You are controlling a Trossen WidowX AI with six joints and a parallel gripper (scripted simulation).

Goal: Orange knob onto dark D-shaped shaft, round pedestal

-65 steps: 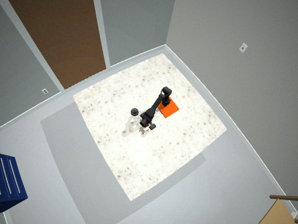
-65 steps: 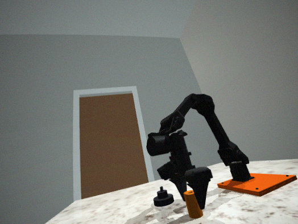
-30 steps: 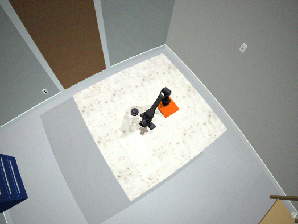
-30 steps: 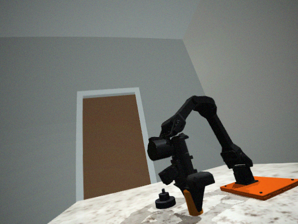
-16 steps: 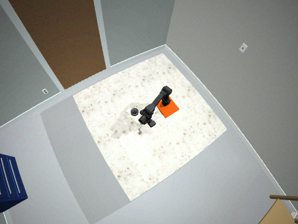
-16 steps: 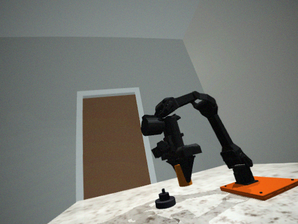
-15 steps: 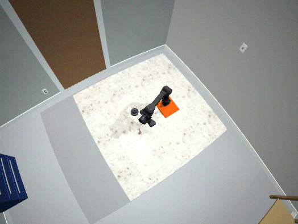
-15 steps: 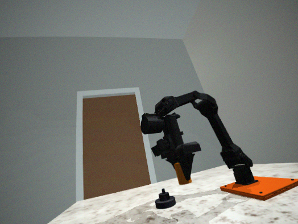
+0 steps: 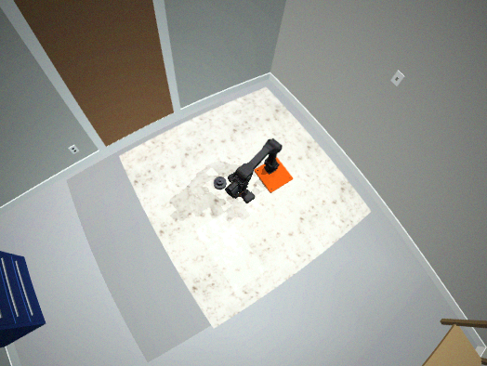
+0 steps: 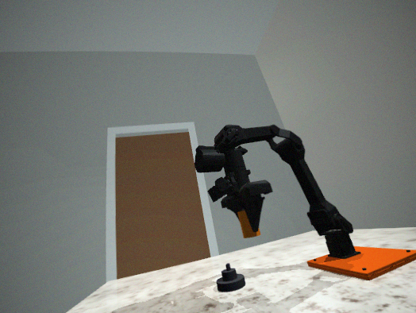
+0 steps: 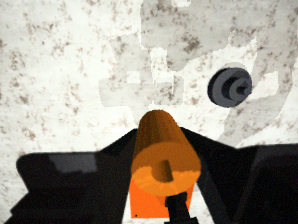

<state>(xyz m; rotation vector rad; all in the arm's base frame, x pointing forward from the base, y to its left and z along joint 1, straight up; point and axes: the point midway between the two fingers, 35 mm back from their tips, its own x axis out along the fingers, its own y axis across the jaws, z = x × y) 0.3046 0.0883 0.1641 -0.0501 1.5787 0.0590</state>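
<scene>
Now: gripper tip 160 mm to the left of the round pedestal, 110 mm above it and 40 mm short of it. Also, from my gripper tip: orange knob 20 mm above.
</scene>
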